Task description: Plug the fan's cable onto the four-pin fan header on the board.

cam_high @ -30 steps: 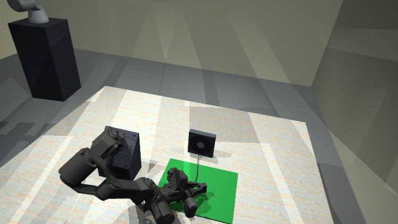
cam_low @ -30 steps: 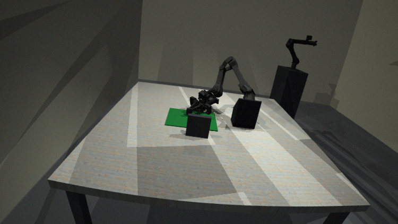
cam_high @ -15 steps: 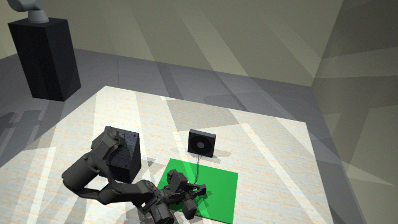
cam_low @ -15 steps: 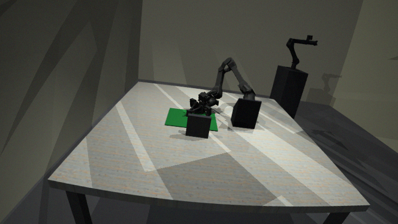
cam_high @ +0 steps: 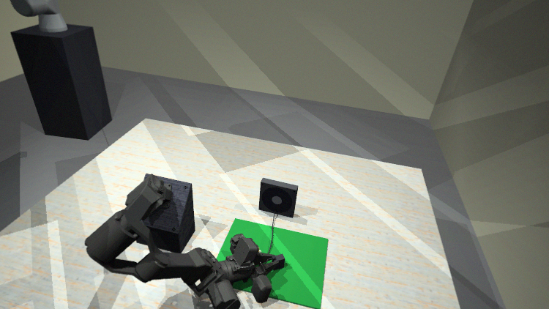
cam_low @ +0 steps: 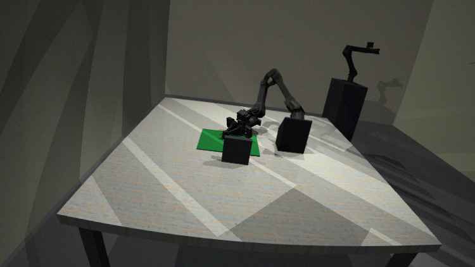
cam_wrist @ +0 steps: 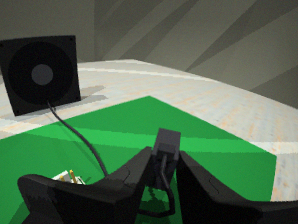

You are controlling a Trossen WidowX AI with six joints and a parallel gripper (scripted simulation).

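Now: gripper tip 10 mm above the fan cable plug. Round my gripper tip: white four-pin fan header: 70 mm behind, 40 mm to the left, 40 mm below; green board: 50 mm below, 30 mm to the left, 10 mm behind; black fan box: 230 mm to the left, 20 mm behind, 20 mm above.
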